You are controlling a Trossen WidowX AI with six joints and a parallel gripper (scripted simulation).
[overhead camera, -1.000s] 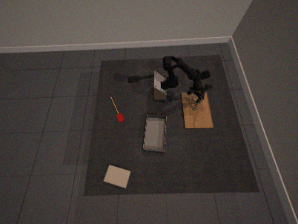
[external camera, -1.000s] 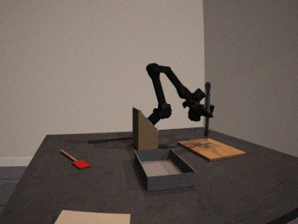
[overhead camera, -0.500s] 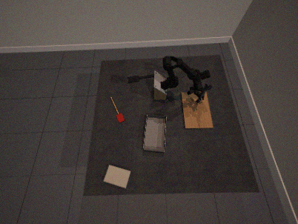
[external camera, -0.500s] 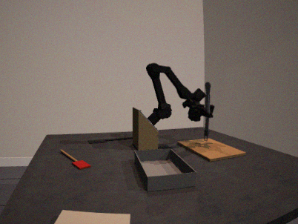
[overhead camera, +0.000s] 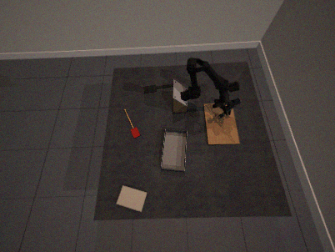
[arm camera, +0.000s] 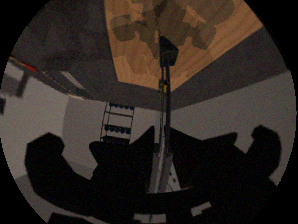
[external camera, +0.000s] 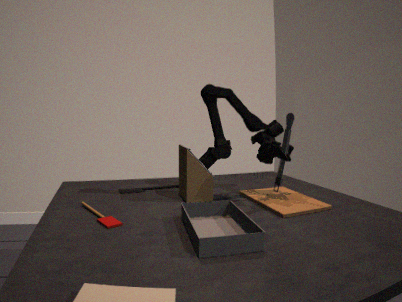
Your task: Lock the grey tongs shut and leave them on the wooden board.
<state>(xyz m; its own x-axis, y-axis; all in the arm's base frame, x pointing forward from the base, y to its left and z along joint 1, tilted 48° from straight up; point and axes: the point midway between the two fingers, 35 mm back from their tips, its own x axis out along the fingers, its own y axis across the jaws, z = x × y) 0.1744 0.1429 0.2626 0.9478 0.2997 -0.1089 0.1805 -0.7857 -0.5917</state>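
Right now the wooden board is 17 cm below my gripper tip, 2 cm behind it and 1 cm to the right of it. The rest, counted from my gripper tip: dark spatula 49 cm to the right, 42 cm behind, 17 cm below; roasting tin 40 cm to the right, 18 cm ahead, 15 cm below; red spatula 73 cm to the right, 17 cm below, 7 cm behind.
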